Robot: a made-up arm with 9 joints.
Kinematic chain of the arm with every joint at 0, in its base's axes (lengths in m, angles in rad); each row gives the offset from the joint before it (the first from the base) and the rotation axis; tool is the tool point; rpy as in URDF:
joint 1: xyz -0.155 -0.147 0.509 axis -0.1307 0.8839 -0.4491
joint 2: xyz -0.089 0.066 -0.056 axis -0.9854 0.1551 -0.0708
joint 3: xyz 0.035 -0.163 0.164 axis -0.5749 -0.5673 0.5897
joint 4: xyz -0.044 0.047 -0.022 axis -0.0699 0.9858 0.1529
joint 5: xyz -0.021 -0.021 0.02 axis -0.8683 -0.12 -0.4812
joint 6: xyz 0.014 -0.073 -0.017 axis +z
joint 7: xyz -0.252 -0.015 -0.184 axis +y
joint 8: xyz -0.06 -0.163 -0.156 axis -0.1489 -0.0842 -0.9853
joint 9: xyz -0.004 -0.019 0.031 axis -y
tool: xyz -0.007 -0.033 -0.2 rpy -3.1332 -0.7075 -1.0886
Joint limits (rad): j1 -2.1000..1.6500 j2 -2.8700..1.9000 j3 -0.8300..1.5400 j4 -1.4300..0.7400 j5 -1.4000..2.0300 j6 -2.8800..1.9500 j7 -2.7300..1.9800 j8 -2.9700..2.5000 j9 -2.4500..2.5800
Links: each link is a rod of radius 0.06 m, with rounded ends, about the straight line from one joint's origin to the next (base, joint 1, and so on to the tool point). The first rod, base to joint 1, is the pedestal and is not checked.
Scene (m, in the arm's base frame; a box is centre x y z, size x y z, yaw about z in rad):
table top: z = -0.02
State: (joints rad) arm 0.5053 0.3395 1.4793 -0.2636 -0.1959 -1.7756 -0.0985 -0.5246 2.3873
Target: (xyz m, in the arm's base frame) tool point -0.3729 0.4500 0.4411
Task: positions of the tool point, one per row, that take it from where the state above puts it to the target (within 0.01 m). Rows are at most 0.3 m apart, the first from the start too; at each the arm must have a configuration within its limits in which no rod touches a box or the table.
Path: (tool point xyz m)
1: -0.2863 -0.3614 0.4923
2: -0.3771 -0.3185 0.4926
3: -0.4880 -0.2125 0.4967
4: -0.5633 -0.0227 0.5005
5: -0.5368 0.2235 0.4850
6: -0.3729 0.4500 0.4411

